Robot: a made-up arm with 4 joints. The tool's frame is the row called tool.
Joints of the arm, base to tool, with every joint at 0 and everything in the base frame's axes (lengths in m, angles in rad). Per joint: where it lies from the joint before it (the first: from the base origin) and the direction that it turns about. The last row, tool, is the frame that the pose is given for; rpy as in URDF.
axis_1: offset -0.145 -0.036 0.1 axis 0 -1 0
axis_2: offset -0.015 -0.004 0.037 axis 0 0 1
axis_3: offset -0.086 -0.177 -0.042 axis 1 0 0
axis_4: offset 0.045 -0.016 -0.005 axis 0 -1 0
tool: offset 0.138 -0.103 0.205 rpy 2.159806 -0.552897 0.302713
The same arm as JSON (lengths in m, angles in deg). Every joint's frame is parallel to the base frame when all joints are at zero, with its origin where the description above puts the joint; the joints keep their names.
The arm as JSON. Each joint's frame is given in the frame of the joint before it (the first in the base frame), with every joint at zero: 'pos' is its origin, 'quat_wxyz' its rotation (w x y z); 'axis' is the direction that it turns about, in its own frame. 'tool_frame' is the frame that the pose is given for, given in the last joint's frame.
{"length_unit": "m", "angle_unit": "deg", "joints": [{"joint": "axis_1", "pos": [-0.145, -0.036, 0.1], "quat_wxyz": [1.0, 0.0, 0.0, 0.0], "axis": "-y"}, {"joint": "axis_2", "pos": [-0.015, -0.004, 0.037], "quat_wxyz": [1.0, 0.0, 0.0, 0.0], "axis": "+z"}, {"joint": "axis_3", "pos": [-0.086, -0.177, -0.042], "quat_wxyz": [1.0, 0.0, 0.0, 0.0], "axis": "+x"}, {"joint": "axis_4", "pos": [0.045, -0.016, -0.005], "quat_wxyz": [1.0, 0.0, 0.0, 0.0], "axis": "-y"}], "tool_frame": {"pos": [0.138, -0.103, 0.205], "quat_wxyz": [0.412036, 0.858127, 0.000728, 0.306338]}}
